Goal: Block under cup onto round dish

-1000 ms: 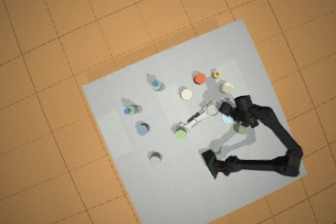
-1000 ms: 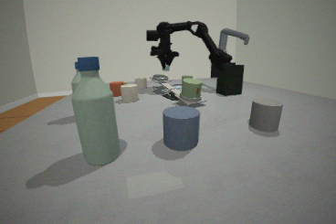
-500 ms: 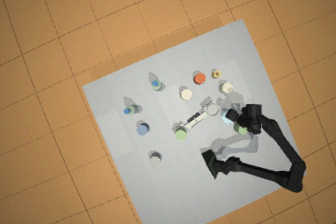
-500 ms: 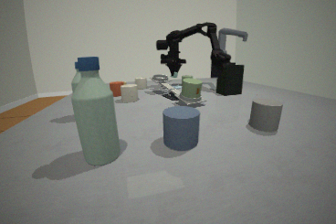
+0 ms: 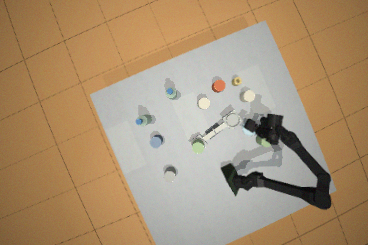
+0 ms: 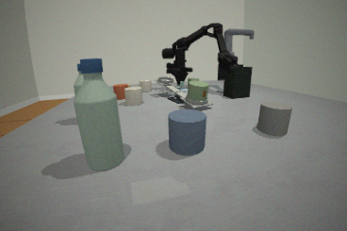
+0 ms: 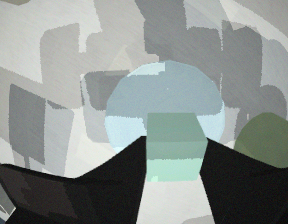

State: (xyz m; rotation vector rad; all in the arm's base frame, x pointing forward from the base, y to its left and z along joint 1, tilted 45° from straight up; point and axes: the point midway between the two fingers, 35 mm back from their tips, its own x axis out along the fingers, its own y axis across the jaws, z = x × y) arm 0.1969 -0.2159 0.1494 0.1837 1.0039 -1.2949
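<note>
The pale blue round dish is 30 mm below my gripper tip. Also, from my gripper tip: white balance: 110 mm ahead, 220 mm to the left, 10 mm below; orange cylinder: 330 mm ahead, 60 mm to the left; teal block: 10 mm above.
</note>
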